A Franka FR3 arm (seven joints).
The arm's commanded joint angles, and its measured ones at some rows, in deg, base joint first. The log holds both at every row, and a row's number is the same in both.
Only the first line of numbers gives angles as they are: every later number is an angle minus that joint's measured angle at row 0.
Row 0, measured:
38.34, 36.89, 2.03, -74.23, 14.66, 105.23, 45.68
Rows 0 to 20, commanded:
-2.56, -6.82, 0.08, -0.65, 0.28, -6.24, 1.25
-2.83, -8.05, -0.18, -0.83, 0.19, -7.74, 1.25
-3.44, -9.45, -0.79, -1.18, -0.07, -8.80, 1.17
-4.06, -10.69, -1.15, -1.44, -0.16, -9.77, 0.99
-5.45, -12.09, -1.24, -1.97, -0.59, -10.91, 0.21
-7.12, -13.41, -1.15, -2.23, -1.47, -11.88, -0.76
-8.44, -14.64, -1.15, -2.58, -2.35, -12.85, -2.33
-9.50, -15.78, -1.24, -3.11, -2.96, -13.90, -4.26
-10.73, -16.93, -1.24, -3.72, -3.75, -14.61, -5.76
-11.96, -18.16, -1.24, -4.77, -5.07, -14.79, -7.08
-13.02, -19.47, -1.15, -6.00, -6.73, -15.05, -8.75
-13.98, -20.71, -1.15, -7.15, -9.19, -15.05, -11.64
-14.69, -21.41, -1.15, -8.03, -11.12, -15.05, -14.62
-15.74, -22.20, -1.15, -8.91, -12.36, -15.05, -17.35
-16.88, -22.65, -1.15, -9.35, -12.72, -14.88, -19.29
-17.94, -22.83, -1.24, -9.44, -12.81, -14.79, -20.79
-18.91, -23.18, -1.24, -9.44, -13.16, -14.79, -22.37
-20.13, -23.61, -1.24, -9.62, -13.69, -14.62, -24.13
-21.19, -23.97, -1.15, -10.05, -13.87, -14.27, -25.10
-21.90, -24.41, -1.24, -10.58, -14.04, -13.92, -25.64
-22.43, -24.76, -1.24, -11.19, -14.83, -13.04, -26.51
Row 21, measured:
-19.81, -21.90, -2.10, -7.30, -12.84, -15.39, -22.93
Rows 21 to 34, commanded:
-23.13, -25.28, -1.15, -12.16, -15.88, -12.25, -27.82
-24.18, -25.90, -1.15, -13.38, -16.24, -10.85, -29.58
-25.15, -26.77, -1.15, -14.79, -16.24, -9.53, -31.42
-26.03, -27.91, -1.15, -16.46, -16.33, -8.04, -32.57
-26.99, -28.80, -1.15, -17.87, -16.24, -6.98, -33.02
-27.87, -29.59, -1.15, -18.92, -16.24, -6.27, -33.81
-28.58, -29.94, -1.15, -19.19, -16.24, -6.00, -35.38
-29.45, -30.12, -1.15, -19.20, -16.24, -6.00, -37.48
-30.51, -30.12, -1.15, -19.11, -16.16, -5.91, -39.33
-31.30, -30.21, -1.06, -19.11, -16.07, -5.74, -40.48
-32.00, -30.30, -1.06, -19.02, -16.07, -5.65, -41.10
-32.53, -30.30, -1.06, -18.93, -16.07, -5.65, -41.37
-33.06, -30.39, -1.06, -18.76, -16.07, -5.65, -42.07
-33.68, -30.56, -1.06, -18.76, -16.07, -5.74, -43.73
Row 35, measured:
-31.27, -28.64, -2.06, -16.45, -15.56, -7.33, -39.80
